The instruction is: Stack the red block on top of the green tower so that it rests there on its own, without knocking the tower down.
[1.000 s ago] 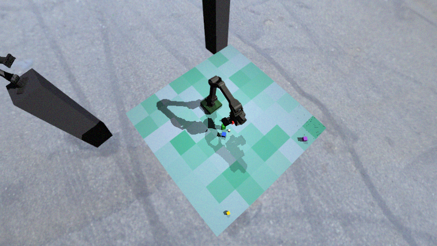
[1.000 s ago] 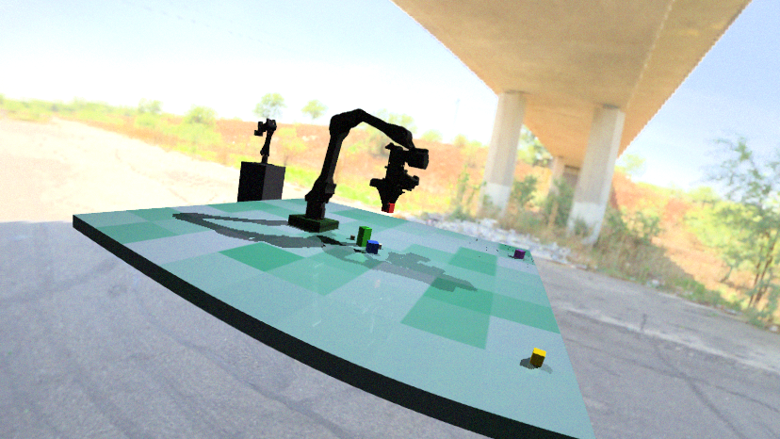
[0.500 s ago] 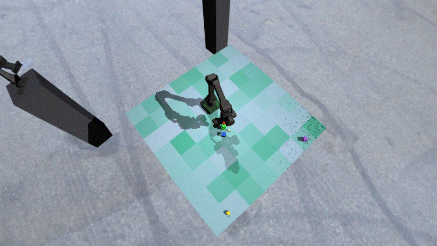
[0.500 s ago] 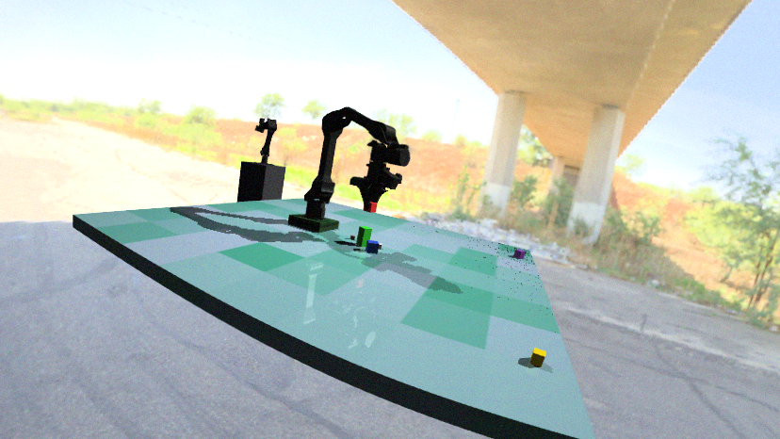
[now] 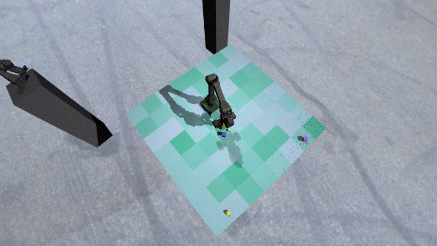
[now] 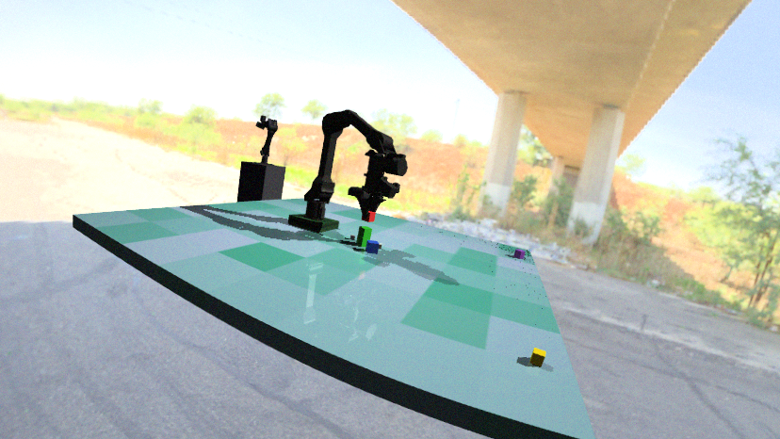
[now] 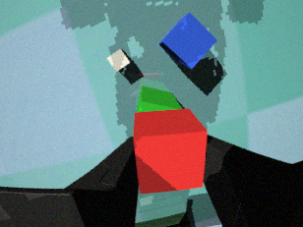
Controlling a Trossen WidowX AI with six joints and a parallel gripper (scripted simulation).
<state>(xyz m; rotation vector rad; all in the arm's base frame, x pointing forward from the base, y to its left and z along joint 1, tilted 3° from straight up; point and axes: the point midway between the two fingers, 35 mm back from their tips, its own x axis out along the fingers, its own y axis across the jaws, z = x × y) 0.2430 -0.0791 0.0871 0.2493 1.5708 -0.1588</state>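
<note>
The blue block lies 8 cm below my gripper tip, 5 cm to the right of it and 5 cm ahead of it. From my gripper tip the other things lie so: purple block 56 cm ahead, 42 cm to the left, 8 cm below; yellow block 51 cm ahead, 45 cm to the right, 8 cm below; red block 1 cm above.
</note>
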